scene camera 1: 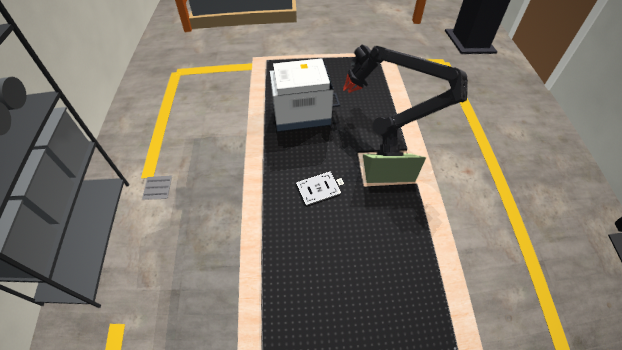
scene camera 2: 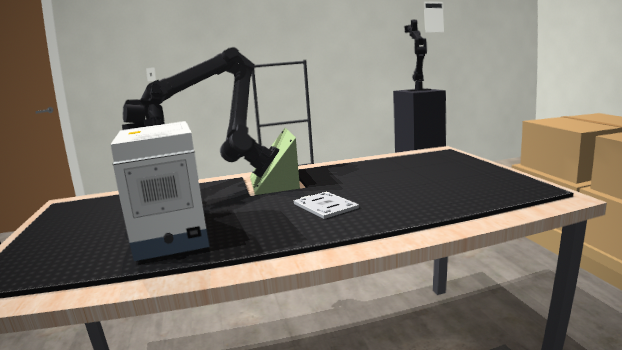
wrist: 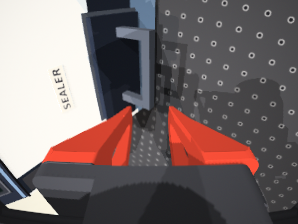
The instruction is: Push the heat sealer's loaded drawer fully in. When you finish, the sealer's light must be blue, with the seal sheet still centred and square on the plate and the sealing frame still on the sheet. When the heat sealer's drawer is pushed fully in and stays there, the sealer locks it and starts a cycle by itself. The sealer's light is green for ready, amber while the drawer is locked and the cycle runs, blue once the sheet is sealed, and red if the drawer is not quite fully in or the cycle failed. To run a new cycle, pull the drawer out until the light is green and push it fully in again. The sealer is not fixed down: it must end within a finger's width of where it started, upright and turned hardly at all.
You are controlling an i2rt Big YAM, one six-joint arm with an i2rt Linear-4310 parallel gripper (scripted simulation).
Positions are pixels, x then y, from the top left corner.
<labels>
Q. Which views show the white heat sealer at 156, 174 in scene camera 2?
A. Scene camera 1, scene camera 2 and the wrist view: all of them.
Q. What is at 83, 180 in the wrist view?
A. My gripper.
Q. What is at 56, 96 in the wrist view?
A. A white heat sealer.
</labels>
